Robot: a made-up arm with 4 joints. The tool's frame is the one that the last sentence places.
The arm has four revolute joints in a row. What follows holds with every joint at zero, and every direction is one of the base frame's.
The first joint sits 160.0 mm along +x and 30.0 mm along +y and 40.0 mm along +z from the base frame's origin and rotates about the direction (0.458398, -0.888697, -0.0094), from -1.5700 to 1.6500 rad.
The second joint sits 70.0 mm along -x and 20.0 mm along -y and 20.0 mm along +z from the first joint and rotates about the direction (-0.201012, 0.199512, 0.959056), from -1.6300 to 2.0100 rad.
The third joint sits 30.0 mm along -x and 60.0 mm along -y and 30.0 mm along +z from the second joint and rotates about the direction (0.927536, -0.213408, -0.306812), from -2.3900 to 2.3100 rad.
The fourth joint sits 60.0 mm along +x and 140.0 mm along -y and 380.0 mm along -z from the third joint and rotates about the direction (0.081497, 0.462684, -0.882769), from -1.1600 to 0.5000 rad.
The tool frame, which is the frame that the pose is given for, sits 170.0 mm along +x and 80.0 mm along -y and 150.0 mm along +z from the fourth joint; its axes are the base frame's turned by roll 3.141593, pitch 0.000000 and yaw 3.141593 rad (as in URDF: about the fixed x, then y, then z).
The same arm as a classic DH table. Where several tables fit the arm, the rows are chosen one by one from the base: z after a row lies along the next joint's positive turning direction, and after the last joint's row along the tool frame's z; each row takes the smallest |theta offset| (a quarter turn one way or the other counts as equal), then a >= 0, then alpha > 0; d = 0 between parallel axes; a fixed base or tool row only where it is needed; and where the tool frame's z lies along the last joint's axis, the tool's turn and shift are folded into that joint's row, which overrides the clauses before.
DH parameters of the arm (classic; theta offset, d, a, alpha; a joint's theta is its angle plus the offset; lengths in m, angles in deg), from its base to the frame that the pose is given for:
base (fixed): 27.29 0.0404 0.156 90.54
joint 1: 5.21 0.0398 -0.0693 -106.17
joint 2: 54.78 0.0413 -0.0683 121.55
joint 3: 39.06 0.1257 -0.2694 75.66
joint 4: 78.83 0.1353 0.1813 -28.02
tool (fixed): 170.01 -0.0574 0 0
Joint limits (deg, base to tool): -89.95..94.54 -93.39..115.16 -136.94..132.35 -66.46..28.65

